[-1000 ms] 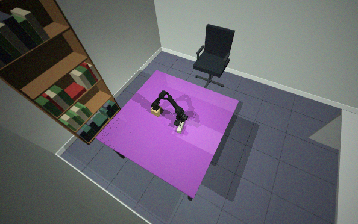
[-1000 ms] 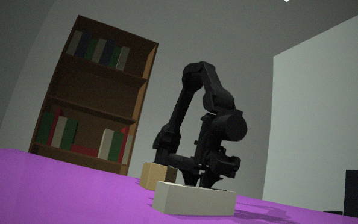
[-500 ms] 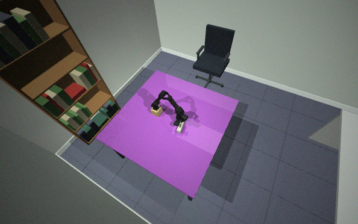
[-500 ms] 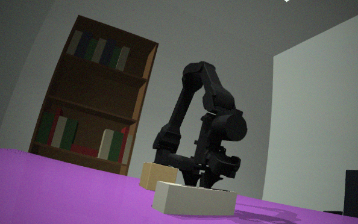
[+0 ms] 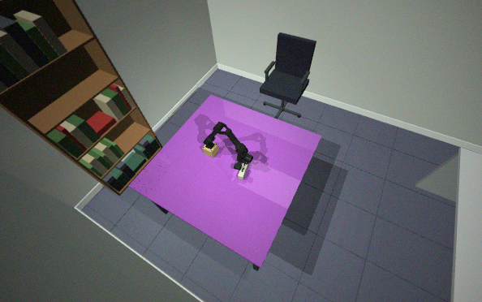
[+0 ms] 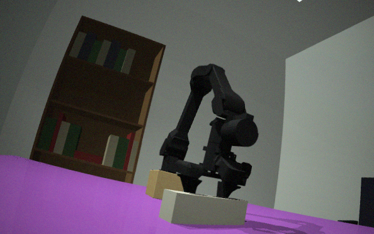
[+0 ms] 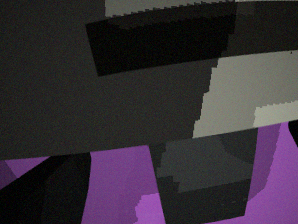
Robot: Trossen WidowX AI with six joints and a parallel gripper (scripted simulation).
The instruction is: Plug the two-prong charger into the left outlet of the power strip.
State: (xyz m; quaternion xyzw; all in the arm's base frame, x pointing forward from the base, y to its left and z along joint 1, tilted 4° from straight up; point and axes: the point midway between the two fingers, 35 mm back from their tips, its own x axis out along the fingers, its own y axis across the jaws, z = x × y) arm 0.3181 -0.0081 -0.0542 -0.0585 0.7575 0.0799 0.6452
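My gripper tip is now 20 mm short of the two-prong charger and 10 mm below it.
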